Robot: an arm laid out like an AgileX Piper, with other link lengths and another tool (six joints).
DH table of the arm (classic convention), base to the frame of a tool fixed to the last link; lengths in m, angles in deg. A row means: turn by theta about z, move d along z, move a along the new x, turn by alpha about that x. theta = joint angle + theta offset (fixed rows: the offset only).
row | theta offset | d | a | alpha
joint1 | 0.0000 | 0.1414 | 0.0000 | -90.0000
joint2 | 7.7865 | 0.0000 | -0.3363 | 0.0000
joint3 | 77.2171 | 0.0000 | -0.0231 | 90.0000
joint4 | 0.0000 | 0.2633 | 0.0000 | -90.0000
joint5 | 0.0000 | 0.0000 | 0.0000 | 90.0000
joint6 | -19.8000 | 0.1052 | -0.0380 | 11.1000
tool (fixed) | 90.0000 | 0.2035 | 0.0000 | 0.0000
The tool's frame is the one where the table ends.
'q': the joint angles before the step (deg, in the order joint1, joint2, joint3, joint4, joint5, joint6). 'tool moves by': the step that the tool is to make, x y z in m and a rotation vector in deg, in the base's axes. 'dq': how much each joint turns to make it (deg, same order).
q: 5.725, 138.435, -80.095, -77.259, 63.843, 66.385
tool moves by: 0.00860, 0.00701, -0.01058, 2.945, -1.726, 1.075
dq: -0.116, 0.000, 0.000, 0.000, -3.296, 1.484
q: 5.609, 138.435, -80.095, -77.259, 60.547, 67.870
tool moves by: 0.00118, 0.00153, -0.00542, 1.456, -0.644, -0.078
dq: -0.186, 0.000, -0.001, 0.454, -1.322, 0.574
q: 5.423, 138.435, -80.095, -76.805, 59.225, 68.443
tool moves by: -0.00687, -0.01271, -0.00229, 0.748, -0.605, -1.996
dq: -1.348, 0.000, 0.000, 0.571, -0.321, 0.707
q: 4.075, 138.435, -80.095, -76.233, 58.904, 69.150
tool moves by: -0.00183, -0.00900, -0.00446, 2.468, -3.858, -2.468
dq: -1.297, 0.000, -0.001, 0.000, -2.013, 4.276
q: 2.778, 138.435, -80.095, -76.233, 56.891, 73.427
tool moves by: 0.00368, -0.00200, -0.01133, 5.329, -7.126, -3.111
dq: -1.187, 0.000, -0.001, -0.001, -4.570, 7.875
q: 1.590, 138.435, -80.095, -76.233, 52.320, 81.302
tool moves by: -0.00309, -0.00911, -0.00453, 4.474, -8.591, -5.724
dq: -1.313, -0.001, 0.001, -0.560, -2.846, 10.601
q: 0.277, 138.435, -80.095, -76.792, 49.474, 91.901
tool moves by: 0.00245, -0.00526, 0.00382, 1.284, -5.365, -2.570
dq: -0.506, -0.001, 0.000, -2.176, -0.928, 7.006
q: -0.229, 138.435, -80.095, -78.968, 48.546, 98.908
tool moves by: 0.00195, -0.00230, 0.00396, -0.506, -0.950, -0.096
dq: -0.108, 0.000, -0.001, -1.196, 0.216, 1.343
